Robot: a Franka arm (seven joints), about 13 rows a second.
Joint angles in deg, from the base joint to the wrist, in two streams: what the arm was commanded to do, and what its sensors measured. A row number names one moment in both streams.
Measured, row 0: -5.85 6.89 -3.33 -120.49 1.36 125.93 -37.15
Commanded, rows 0 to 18: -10.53 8.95 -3.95 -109.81 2.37 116.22 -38.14; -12.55 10.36 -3.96 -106.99 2.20 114.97 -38.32; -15.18 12.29 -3.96 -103.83 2.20 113.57 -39.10; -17.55 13.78 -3.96 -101.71 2.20 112.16 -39.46; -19.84 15.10 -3.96 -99.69 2.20 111.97 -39.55; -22.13 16.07 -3.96 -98.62 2.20 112.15 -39.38; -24.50 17.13 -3.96 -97.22 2.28 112.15 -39.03; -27.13 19.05 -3.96 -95.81 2.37 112.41 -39.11; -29.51 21.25 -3.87 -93.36 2.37 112.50 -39.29; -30.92 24.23 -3.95 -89.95 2.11 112.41 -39.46; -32.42 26.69 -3.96 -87.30 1.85 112.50 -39.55; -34.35 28.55 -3.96 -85.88 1.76 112.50 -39.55; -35.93 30.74 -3.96 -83.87 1.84 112.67 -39.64; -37.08 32.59 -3.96 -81.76 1.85 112.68 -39.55; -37.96 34.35 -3.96 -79.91 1.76 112.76 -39.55; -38.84 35.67 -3.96 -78.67 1.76 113.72 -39.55; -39.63 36.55 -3.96 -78.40 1.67 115.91 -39.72; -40.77 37.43 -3.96 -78.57 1.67 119.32 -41.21; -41.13 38.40 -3.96 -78.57 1.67 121.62 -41.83
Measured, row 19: -39.54 35.84 -4.62 -81.14 1.37 118.99 -39.79
